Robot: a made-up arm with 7 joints.
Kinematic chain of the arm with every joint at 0, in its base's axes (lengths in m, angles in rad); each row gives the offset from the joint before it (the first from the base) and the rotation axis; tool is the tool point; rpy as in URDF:
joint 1: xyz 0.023 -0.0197 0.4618 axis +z
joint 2: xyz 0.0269 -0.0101 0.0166 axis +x
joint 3: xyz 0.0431 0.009 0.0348 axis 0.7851 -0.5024 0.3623
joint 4: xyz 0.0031 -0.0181 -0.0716 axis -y
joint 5: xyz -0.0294 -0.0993 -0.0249 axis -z
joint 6: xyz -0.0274 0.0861 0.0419 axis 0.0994 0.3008 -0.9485
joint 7: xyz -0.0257 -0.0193 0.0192 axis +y
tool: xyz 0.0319 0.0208 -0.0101 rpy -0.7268 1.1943 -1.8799
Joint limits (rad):
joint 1: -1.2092..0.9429
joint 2: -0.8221..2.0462
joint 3: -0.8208..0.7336
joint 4: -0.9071..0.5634
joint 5: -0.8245..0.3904
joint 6: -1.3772..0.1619
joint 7: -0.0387..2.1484
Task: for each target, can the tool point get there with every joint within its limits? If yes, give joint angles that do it. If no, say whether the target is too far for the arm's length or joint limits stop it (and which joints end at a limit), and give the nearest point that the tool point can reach.
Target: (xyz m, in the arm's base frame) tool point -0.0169 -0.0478 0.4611
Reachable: yes | joints -0.5478 0.7636 -0.0831 -0.4176 -0.2040 -0.1626 1.3165
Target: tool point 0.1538 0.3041 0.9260
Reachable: no: too far | nearest point 0.0591 0.0696 0.6110 | short by 0.404 m
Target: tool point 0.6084 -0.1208 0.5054
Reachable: no: too far | nearest point 0.1953 -0.0154 0.4873 | short by 0.427 m
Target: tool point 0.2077 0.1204 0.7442
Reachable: no: joint limits stop it (at a limit: joint 2, joint 3, joint 4, joint 5, joint 7) | nearest point 0.1053 0.0427 0.6050 | short by 0.189 m
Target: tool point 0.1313 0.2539 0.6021
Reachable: no: joint limits stop it (at a limit: joint 2, joint 3, joint 4, joint 5, joint 7) | nearest point 0.0839 0.1342 0.5373 | short by 0.144 m
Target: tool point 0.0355 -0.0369 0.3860
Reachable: yes | joints 0.5467 0.2411 0.5037 0.2215 -0.6907 -0.4827 0.2910
